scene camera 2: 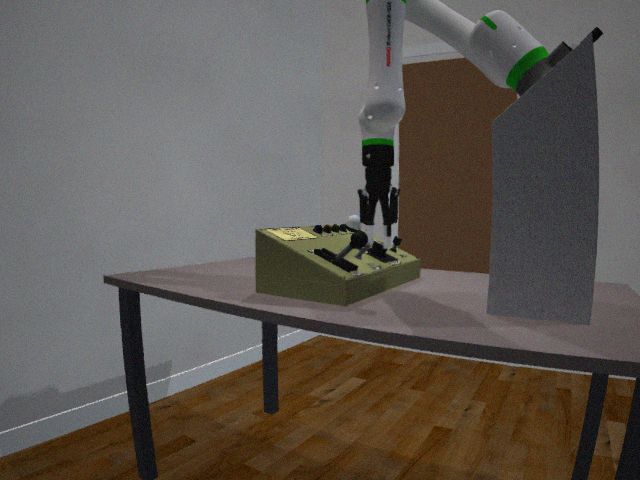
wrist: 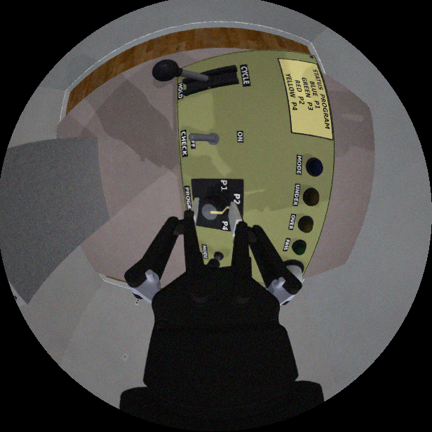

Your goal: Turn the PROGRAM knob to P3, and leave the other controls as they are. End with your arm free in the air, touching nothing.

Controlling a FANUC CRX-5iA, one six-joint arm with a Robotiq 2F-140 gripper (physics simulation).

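Where they show: gripper, between the fingertips: (scene camera 2: 378,248); arm's base, origin of its link: (scene camera 2: 550,92).
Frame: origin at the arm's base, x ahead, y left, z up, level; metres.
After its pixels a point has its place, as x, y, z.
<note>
The PROGRAM knob (scene camera 2: 379,250) @[0.477, 0.039, -0.403] (wrist: 209,212) stands on a black square plate of the green control box (scene camera 2: 299,268) @[0.484, 0.338, -0.428] (wrist: 270,155). My gripper (scene camera 2: 376,239) @[0.491, 0.026, -0.399] (wrist: 213,206) points down and is shut on the knob, one finger at each side. In the wrist view, the knob's yellow pointer line runs toward the right finger, a little below the P2 label (wrist: 237,199). The P1 label (wrist: 223,185) and P4 label (wrist: 224,225) show; P3 is hidden by the finger, so the exact setting is hard to tell.
The CYCLE lever (scene camera 2: 358,238) @[0.373, 0.261, -0.355] (wrist: 165,70) leans to HOLD. The CHECK toggle (wrist: 204,138) leans to OFF. A small MODE control (wrist: 218,256) is close to the gripper. Dark round lamps and a white dome (scene camera 2: 353,222) @[0.651, -0.052, -0.331] line the upper panel. A grey slab (scene camera 2: 542,206) @[-0.013, 0.147, -0.273] (wrist: 55,185) stands on the table.
</note>
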